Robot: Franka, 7 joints.
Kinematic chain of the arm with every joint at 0, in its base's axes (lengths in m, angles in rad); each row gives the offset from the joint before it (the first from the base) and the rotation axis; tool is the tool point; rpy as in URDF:
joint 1: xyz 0 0 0.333 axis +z
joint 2: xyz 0 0 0 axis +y
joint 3: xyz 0 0 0.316 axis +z
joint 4: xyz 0.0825 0 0 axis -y
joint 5: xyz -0.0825 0 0.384 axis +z
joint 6: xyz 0 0 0 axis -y
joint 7: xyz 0.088 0 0 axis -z
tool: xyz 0 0 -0.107 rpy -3.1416 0 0
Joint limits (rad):
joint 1: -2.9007..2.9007
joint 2: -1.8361..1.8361
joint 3: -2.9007..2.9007
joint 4: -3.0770..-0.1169
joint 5: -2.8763..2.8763
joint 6: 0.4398..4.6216
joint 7: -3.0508..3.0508
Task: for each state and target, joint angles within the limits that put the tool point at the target. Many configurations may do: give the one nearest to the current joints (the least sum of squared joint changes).
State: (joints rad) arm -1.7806 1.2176 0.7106 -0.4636 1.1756 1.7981 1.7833
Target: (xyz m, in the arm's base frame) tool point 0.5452 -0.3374 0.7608
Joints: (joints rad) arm -1.2087 0.7286 1.0669 -0.7952 1.1133 1.4387 1.7833
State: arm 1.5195 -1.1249 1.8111 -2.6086 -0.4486 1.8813 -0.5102
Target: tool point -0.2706 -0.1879 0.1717
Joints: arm 2.0874 -0.8304 2.0697 -2.5384 -0.3810 1.7118 -0.5102
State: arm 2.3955 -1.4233 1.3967 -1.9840 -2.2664 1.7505 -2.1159
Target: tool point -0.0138 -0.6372 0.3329
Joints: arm 2.7305 -1.5438 1.6994 -2.0002 -2.2827 1.7346 -2.1159
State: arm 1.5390 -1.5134 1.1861 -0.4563 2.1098 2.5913 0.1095
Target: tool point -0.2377 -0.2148 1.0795
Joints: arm 1.5348 -0.7961 0.6656 -0.8700 2.1298 2.9144 0.1095
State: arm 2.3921 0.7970 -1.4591 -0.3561 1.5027 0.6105 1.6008
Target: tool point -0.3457 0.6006 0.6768
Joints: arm 2.3338 0.8960 -1.4533 -0.4307 1.6036 1.1984 1.6008
